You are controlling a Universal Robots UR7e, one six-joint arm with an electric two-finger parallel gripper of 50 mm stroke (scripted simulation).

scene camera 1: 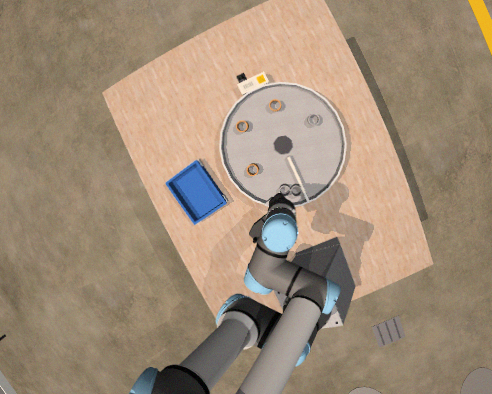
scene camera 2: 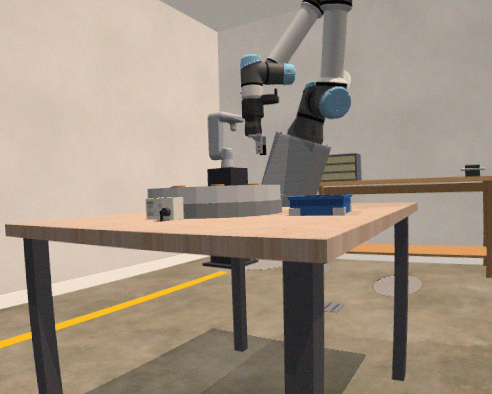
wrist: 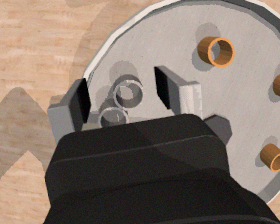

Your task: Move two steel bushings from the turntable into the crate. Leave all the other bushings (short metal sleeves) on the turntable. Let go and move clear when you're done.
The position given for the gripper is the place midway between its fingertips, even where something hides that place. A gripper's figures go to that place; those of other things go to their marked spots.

The gripper (scene camera 2: 261,154) is 132 cm from the lens. A blue crate (scene camera 2: 307,205) is 100 cm from the lens.
